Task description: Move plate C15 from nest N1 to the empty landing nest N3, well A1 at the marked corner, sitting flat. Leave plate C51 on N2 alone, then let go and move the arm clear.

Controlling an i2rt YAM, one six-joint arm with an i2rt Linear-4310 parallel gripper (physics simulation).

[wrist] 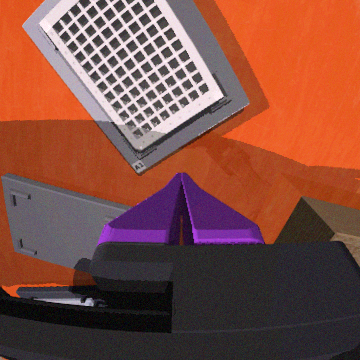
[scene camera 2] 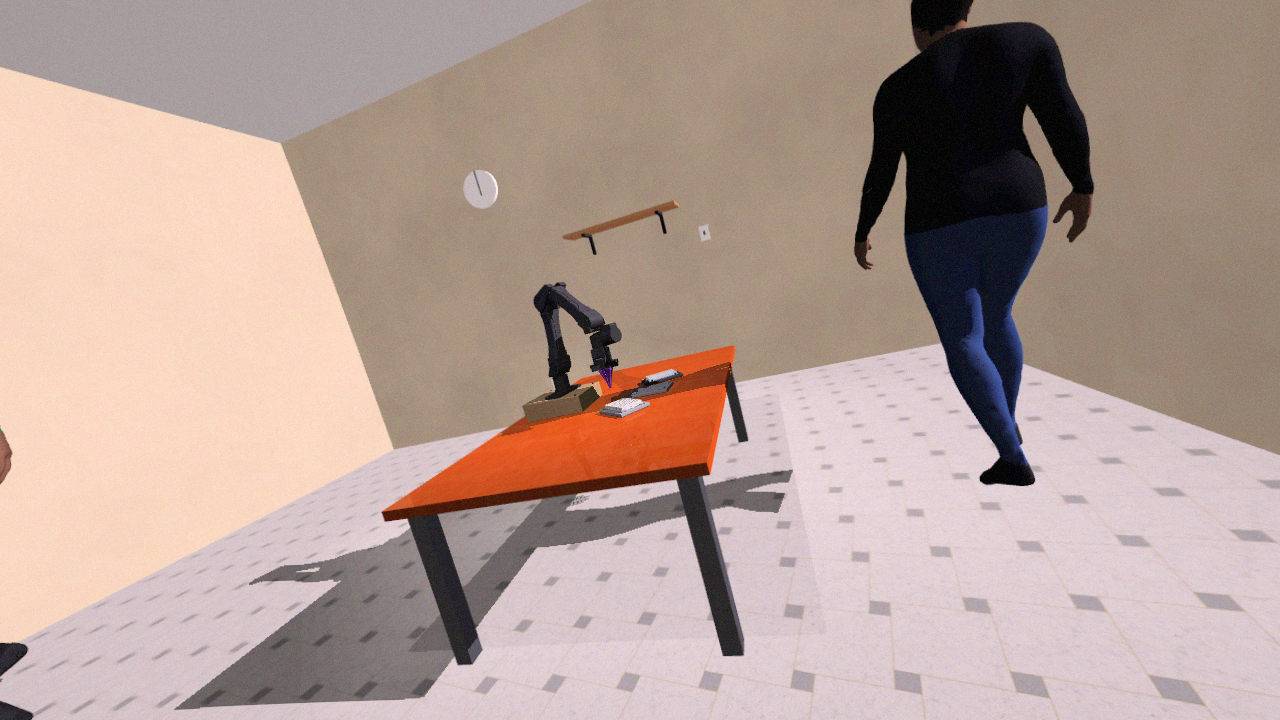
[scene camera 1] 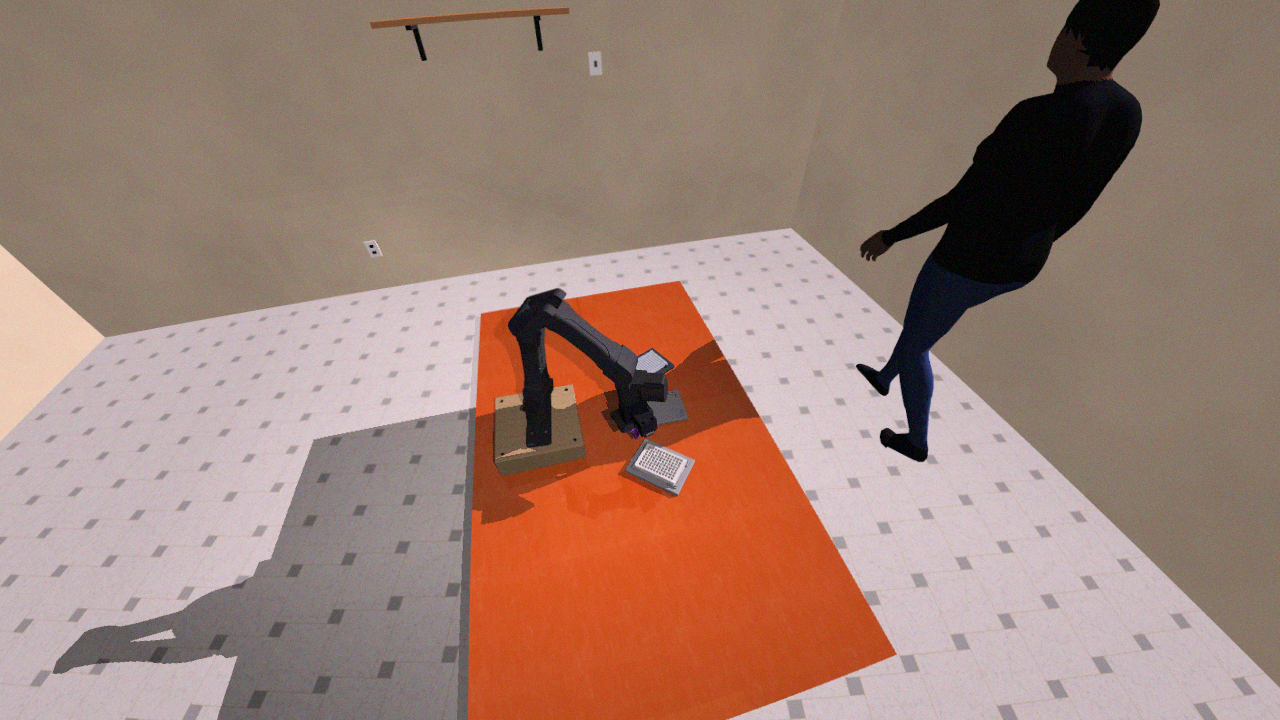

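Observation:
A white plate with dark wells (scene camera 1: pixel 660 462) (scene camera 2: pixel 624 404) (wrist: pixel 130 65) sits on a grey nest (wrist: pixel 235 104) marked A1 at its corner nearest the fingers. An empty grey nest (scene camera 1: pixel 673 409) (scene camera 2: pixel 651 390) (wrist: pixel 55 220) with corner brackets lies behind it. A pale plate (scene camera 1: pixel 651 361) (scene camera 2: pixel 663 376) sits on a dark nest at the back, mostly hidden by the gripper body in the wrist view. Plate and nest names are not legible. My gripper (scene camera 1: pixel 634 433) (scene camera 2: pixel 610 385) (wrist: pixel 181 180) is shut and empty, its purple tips above the table near the A1 corner, apart from both plates.
The arm stands on a tan base block (scene camera 1: pixel 539 460) (scene camera 2: pixel 559 410) (wrist: pixel 312 225) at the left of the orange table (scene camera 1: pixel 626 608) (scene camera 2: pixel 554 465). The base block shows right of the fingers in the wrist view. A person in black (scene camera 1: pixel 1047 170) (scene camera 2: pixel 975 134) stands beyond the table's right side.

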